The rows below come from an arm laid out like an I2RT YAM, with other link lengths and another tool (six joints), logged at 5 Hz.
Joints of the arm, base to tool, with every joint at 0 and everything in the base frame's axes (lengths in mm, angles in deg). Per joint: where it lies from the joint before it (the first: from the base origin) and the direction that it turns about. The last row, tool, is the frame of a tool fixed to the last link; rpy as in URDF.
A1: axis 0 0 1 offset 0.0 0.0 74.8
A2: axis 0 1 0 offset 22.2 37.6 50.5
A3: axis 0 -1 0 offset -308.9 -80.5 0.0
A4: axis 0 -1 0 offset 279.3 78.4 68.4
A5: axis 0 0 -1 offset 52.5 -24.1 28.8
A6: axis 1 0 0 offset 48.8 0.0 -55.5
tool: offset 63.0 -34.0 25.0 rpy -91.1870 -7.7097 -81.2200
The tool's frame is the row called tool.
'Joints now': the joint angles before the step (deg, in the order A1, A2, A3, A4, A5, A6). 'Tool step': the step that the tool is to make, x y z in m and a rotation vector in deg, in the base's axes. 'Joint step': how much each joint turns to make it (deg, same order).
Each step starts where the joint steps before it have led.
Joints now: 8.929 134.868 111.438 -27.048 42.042 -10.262
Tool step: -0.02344 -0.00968 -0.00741 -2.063 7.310 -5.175
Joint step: -0.023 -0.001 -0.002 -11.168 3.628 5.224
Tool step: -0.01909 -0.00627 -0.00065 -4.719 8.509 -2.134
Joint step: 0.067 0.001 0.000 -9.902 3.935 1.027
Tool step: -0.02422 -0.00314 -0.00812 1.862 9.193 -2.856
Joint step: 0.000 0.001 0.002 -12.698 -2.601 5.224
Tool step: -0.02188 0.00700 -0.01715 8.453 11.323 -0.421
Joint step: -0.001 0.000 0.001 -10.362 -10.098 0.699
